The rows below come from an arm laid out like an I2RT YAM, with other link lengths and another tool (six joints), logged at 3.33 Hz.
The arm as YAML. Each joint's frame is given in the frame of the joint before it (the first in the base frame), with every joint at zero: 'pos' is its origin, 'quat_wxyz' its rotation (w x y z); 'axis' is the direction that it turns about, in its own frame. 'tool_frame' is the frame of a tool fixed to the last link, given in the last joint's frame.
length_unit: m
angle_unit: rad
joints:
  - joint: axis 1
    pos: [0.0, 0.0, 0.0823]
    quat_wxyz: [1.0, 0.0, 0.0, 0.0]
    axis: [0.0, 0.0, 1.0]
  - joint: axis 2
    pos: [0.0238, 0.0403, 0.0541]
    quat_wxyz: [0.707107, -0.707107, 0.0, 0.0]
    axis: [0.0, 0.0, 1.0]
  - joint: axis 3
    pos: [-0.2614, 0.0, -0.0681]
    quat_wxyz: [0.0, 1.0, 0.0, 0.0]
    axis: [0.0, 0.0, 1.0]
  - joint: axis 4
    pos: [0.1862, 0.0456, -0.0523]
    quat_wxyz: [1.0, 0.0, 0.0, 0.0]
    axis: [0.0, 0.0, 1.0]
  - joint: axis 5
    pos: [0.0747, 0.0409, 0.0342]
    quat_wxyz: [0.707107, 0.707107, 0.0, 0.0]
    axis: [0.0, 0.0, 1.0]
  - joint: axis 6
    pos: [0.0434, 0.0, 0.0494]
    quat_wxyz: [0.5, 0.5, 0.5, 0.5]
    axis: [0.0, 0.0, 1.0]
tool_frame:
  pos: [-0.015, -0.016, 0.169]
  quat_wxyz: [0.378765, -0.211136, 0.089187, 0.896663]
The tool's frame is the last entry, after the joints.
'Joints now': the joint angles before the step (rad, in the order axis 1, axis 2, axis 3, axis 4, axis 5, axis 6). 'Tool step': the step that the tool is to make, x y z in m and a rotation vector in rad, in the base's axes. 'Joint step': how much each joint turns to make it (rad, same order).
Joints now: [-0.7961 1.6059 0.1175 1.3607 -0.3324 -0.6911]
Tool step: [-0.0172 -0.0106 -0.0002 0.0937 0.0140 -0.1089]
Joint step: [0.0009 -0.1813 0.0330 -0.2703 0.0998 0.0748]
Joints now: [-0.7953 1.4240 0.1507 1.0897 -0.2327 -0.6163]
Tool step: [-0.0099 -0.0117 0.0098 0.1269 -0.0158 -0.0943]
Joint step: [-0.0004 -0.1630 0.1143 -0.3335 0.0709 0.1199]
